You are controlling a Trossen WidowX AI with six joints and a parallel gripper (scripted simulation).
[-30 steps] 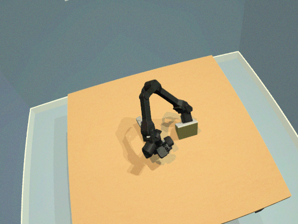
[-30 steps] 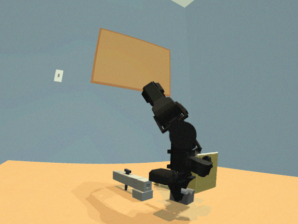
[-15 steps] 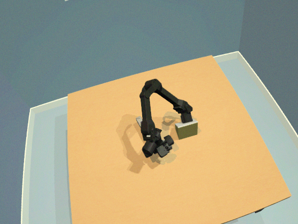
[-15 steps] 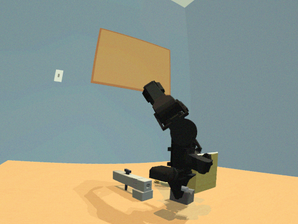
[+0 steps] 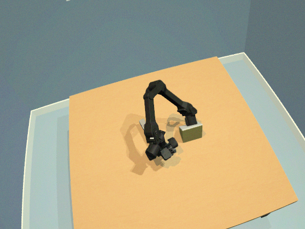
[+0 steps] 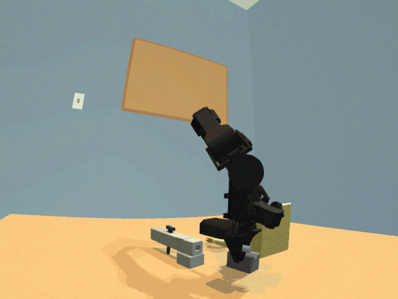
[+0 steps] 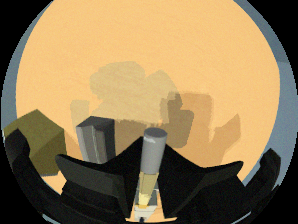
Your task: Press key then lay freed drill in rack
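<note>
Now: the grey v-grooved rack 50 mm to the right of my gripper tip, 50 mm behind it and 20 mm below it. Round my gripper tip: grey drill fixture 180 mm to the right, 80 mm ahead; dark key 210 mm to the right, 90 mm ahead, 10 mm above.
</note>
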